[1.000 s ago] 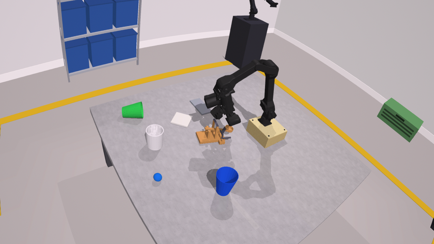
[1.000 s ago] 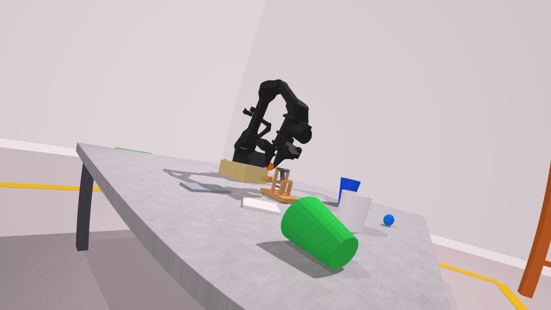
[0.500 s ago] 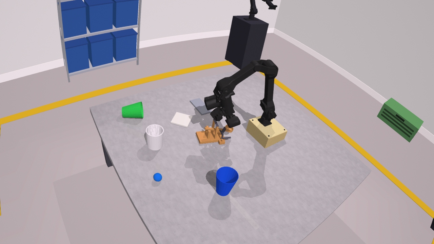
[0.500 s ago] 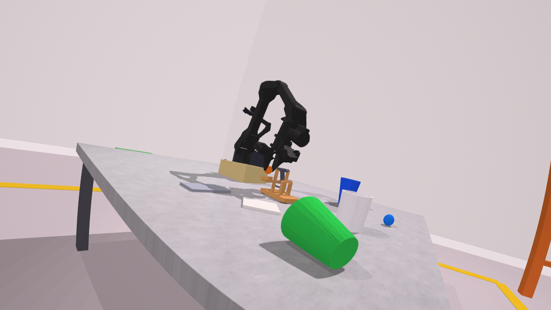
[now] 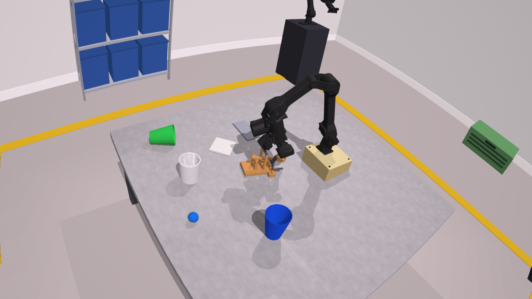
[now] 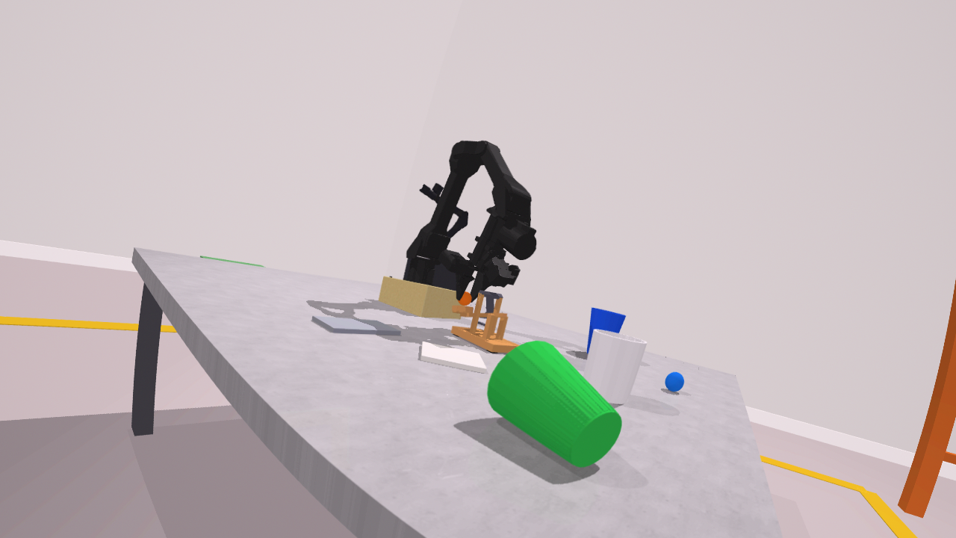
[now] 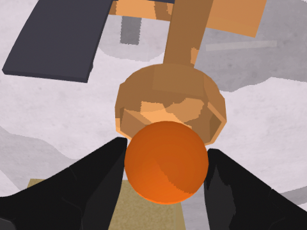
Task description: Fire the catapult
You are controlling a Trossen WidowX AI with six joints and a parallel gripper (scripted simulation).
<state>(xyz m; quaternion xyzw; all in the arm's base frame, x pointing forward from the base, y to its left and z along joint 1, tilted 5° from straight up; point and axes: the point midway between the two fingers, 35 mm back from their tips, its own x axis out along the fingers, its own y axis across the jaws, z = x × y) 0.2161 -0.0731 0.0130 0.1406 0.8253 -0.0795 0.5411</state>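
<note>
The orange ball is right at my gripper tip. The rest, counted from my gripper tip: wooden catapult 6 cm ahead, 2 cm below; then grey slab 2 cm behind, 29 cm to the right, 7 cm below; then white slab 16 cm ahead, 23 cm to the right, 7 cm below.
</note>
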